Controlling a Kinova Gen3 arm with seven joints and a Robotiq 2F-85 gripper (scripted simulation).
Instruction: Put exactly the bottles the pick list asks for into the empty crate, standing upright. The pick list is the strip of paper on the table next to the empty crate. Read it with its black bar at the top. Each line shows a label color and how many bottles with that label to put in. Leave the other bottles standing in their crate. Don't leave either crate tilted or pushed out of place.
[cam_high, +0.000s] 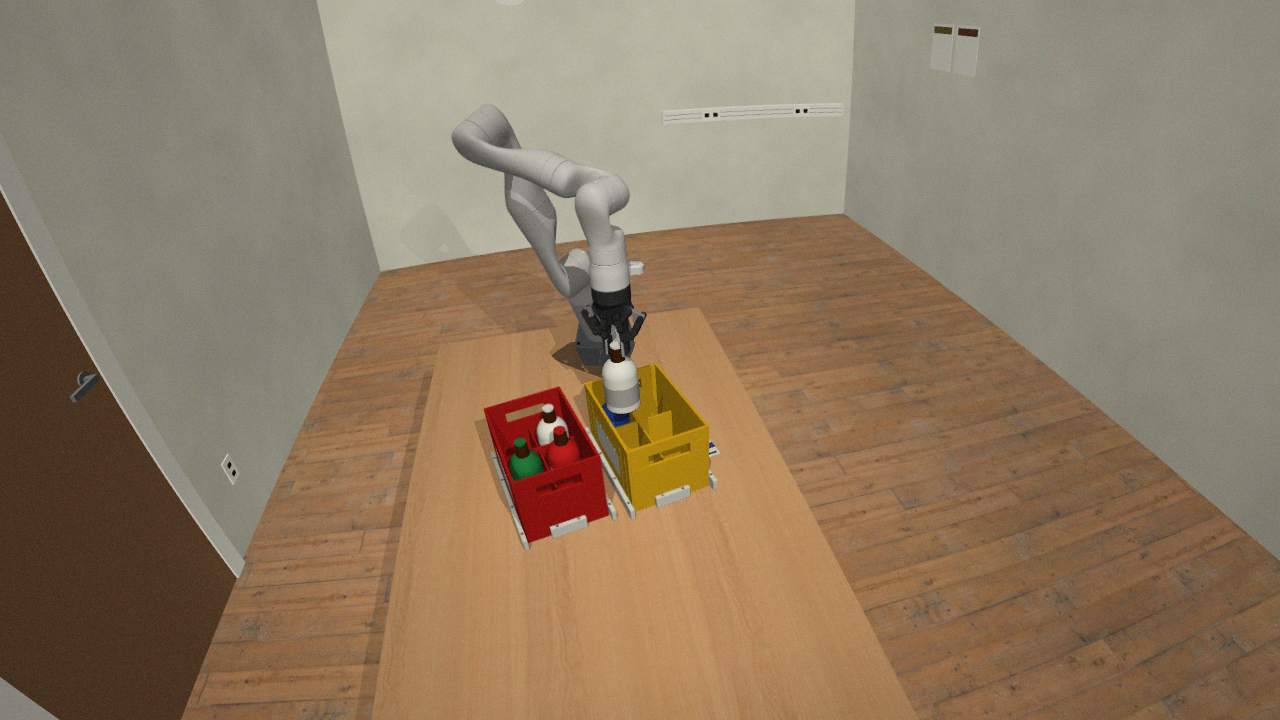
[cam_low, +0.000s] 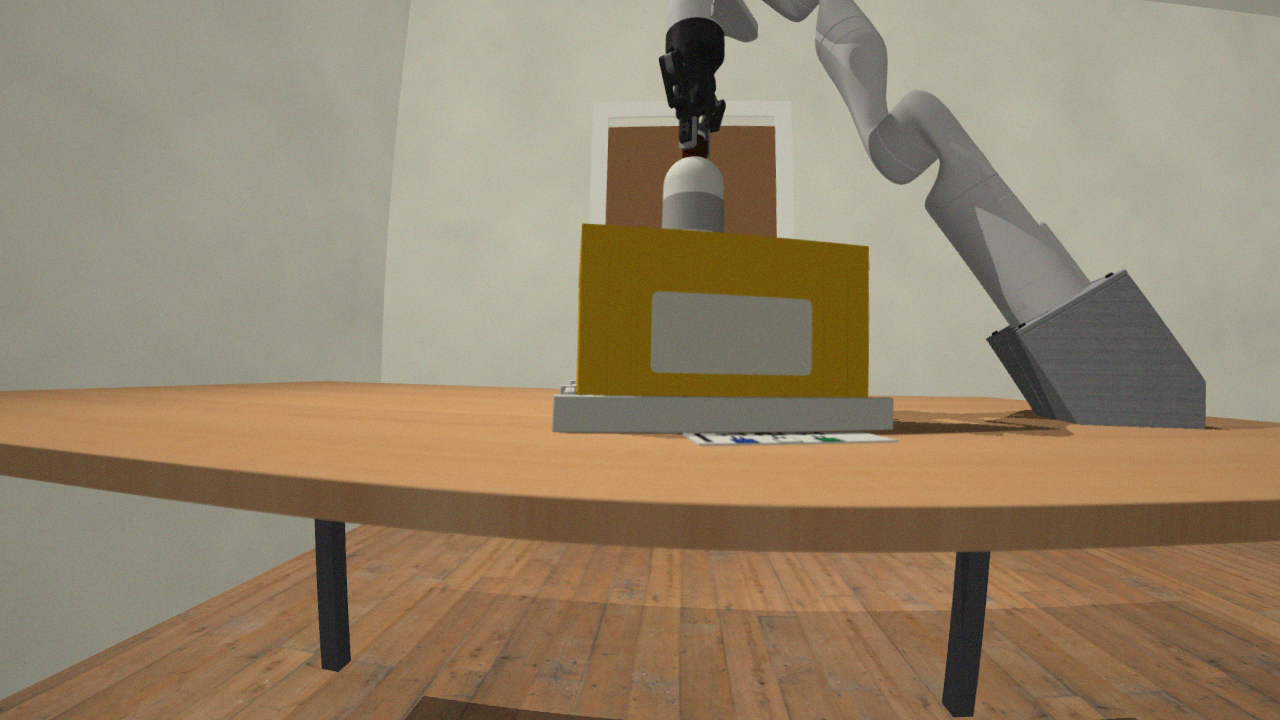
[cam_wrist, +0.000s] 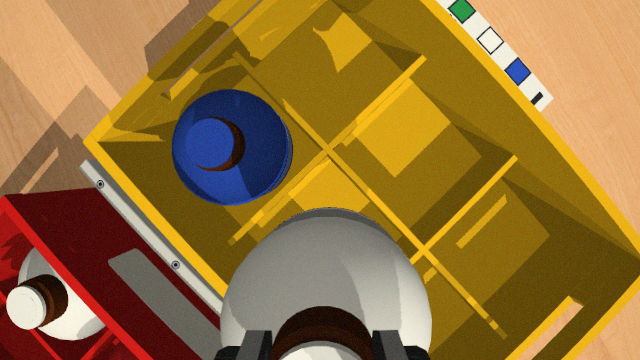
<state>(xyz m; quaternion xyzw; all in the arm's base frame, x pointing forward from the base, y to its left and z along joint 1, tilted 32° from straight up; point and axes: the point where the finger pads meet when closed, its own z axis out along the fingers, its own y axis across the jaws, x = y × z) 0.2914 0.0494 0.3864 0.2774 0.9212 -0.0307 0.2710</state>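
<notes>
Now: hand 10 mm past the yellow crate, 50 mm to the right of it and 250 mm above it. From my hand the other things lie so: red bottle 140 mm to the right, 250 mm below; then red crate 10 mm ahead, 190 mm to the right, 250 mm below; then blue bottle 90 mm behind, 10 mm to the right, 250 mm below.
</notes>
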